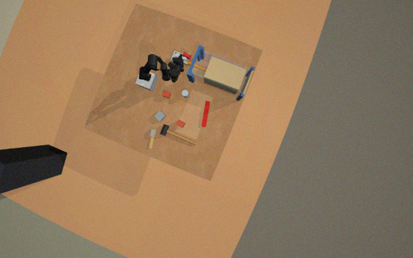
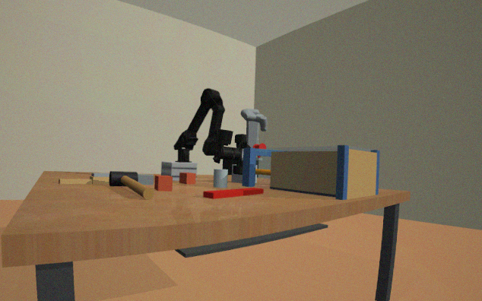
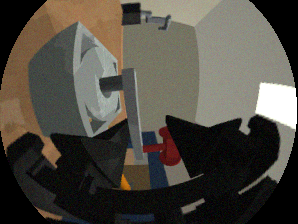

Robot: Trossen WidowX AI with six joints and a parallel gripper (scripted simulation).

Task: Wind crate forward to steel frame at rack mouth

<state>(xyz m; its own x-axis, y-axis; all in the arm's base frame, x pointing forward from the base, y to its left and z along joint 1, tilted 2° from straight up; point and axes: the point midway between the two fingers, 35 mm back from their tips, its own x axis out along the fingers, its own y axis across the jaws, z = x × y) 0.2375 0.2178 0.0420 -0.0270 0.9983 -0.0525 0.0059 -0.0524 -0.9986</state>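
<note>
The winch handle lies 1 cm ahead of my gripper tip, 1 cm to the right of it and 1 cm below it. Round my gripper tip: red knob 5 cm ahead, 2 cm above; clear-panelled cubby 35 cm ahead, 2 cm to the right, 2 cm below; grey hand winch 6 cm behind, 1 cm to the right, 10 cm below.
</note>
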